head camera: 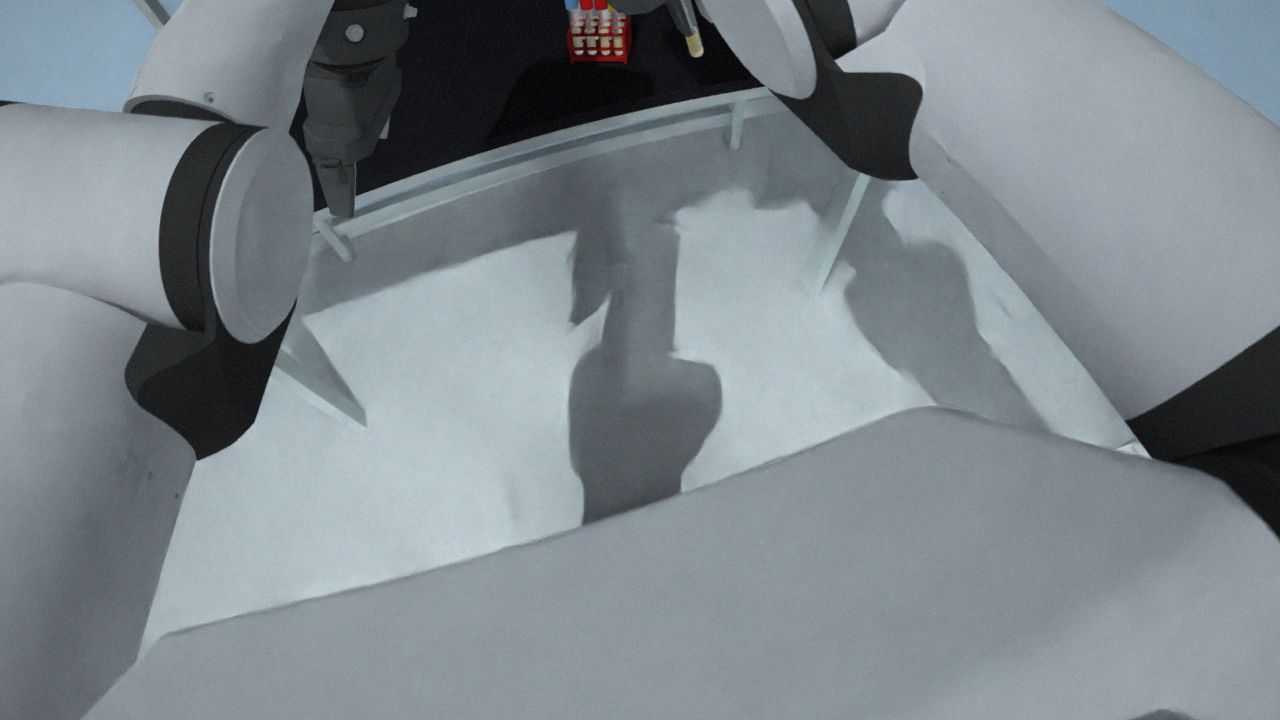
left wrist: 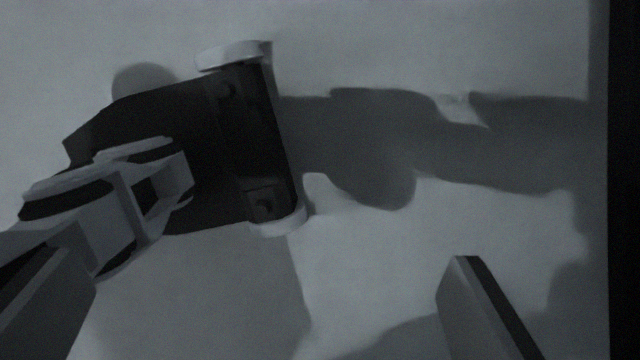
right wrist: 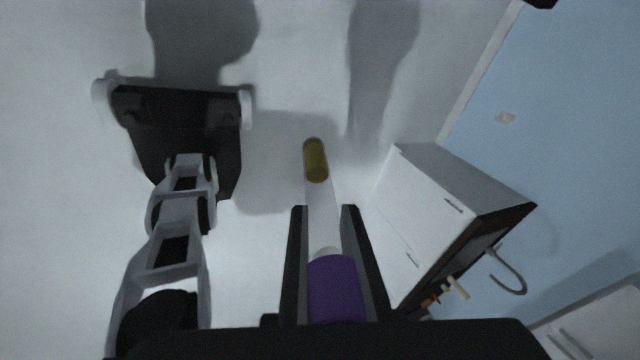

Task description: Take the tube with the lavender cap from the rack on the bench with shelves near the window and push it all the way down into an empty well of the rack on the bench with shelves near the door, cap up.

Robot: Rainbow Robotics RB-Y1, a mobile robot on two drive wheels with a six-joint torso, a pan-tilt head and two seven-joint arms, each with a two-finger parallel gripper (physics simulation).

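Frame: origin at the robot's base, x left, y back, z up, level; metres.
Seen in the pictures: left gripper, between the fingertips: (head camera: 361, 171) (left wrist: 272, 272); right gripper, between the fingertips: (head camera: 698, 24) (right wrist: 324, 216); robot's base, origin of its link: (left wrist: 262, 136).
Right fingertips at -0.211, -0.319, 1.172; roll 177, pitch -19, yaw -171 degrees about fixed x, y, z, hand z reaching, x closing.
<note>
Pixels of each thing's top centre, then the offset from my right fingertips to it, as dx, dy, dz. Level surfaces: height alone.
- tube with the lavender cap, centre of its top: (right wrist: 384, 312) +0.005, -0.015, +0.056
- red rack, centre of its top: (head camera: 598, 23) +0.017, -0.349, -0.201
- black bench top, height of its surface: dz -0.258
The tube with the lavender cap (head camera: 695, 44) (right wrist: 335, 290) is in my right gripper (head camera: 690, 28) (right wrist: 324, 216). Its cap sits between the fingers, and its clear body with yellow-brown contents points away from the hand; in the head view the lower end hangs down, slightly tilted. A red rack (head camera: 599, 59) with several tubes, red and blue caps among them, stands on a black bench top (head camera: 447, 116) to the left of the held tube. Which bench this is cannot be told. My left gripper (head camera: 341, 204) (left wrist: 272, 272) is open over the bench's front left edge, pointing down.
A pale bench frame with a front rail and legs (head camera: 735, 125) stands between the rack and my body. The robot's dark base (left wrist: 235, 130) (right wrist: 180, 125) shows in both wrist views. A white cabinet (right wrist: 415, 200) with a dark top and a tap (right wrist: 515, 290) stands against the blue wall.
</note>
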